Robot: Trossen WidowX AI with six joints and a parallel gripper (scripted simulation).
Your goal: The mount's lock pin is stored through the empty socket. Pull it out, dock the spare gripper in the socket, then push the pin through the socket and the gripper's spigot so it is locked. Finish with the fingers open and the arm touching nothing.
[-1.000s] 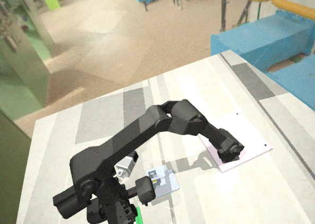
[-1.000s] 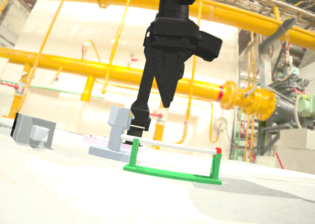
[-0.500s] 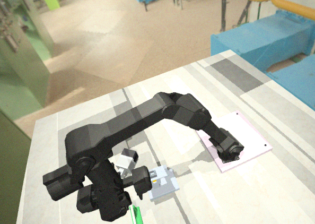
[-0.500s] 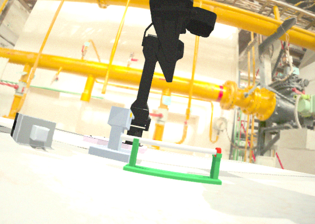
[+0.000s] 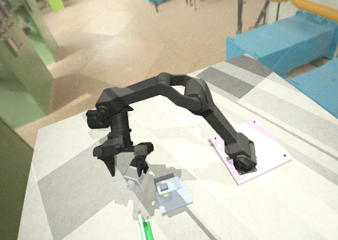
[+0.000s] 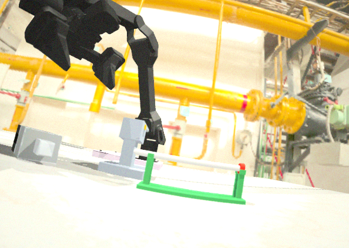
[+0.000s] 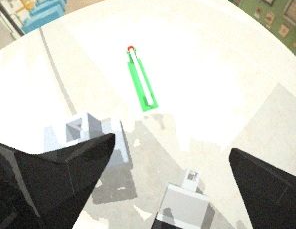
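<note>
The spare gripper is 11 cm below my gripper tip, 7 cm to the right of it and 1 cm ahead of it. Round my gripper tip: green cradle: 17 cm to the left, 11 cm below, 3 cm behind; grey mount: 12 cm behind, 9 cm below, 4 cm to the left.
</note>
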